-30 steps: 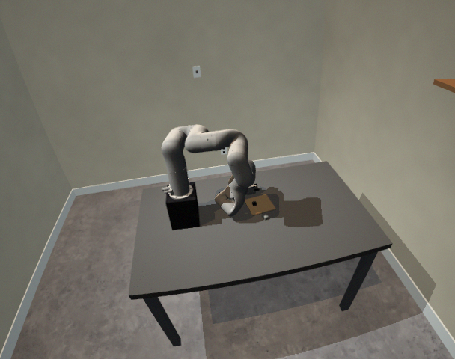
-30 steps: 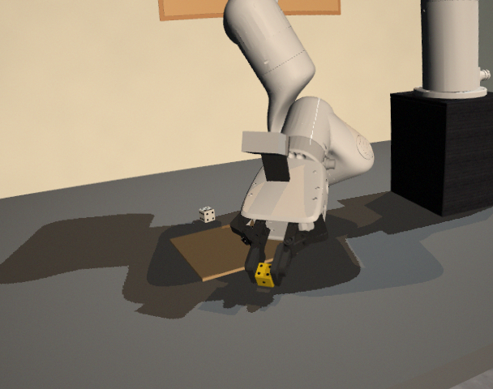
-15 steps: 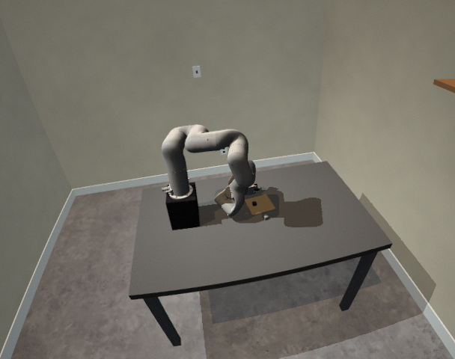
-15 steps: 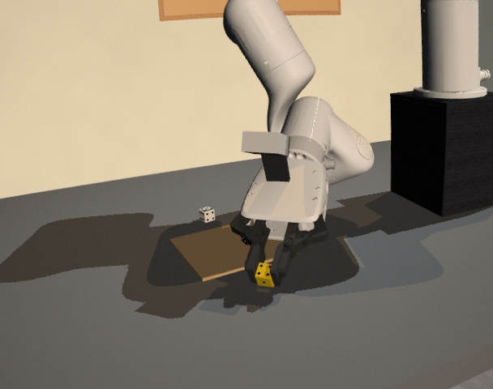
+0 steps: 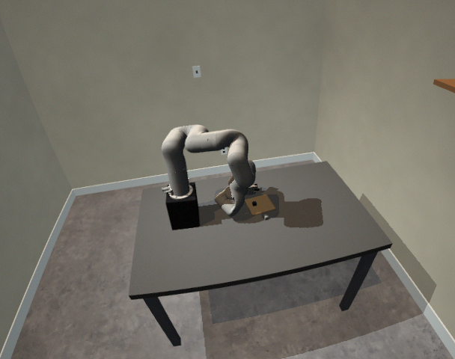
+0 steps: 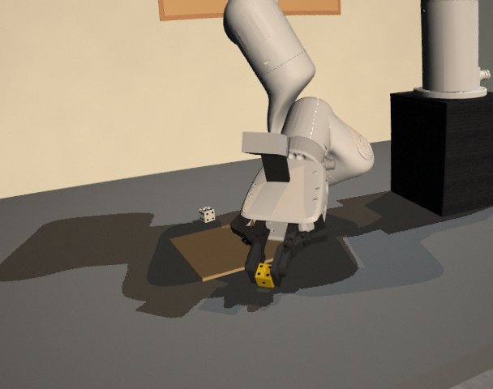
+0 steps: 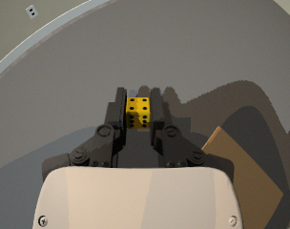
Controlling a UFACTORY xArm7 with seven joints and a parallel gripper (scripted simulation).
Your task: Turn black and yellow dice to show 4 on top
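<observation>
Right now my hand is 130 mm to the left of the black die, 40 mm past it and 20 mm above it. Also, from my hand: tan mat (130 mm to the right, 30 mm below, 10 mm behind); then yellow die (10 mm to the left, 10 mm below, 10 mm ahead); then white die (250 mm to the right, 30 mm below, 20 mm behind).
</observation>
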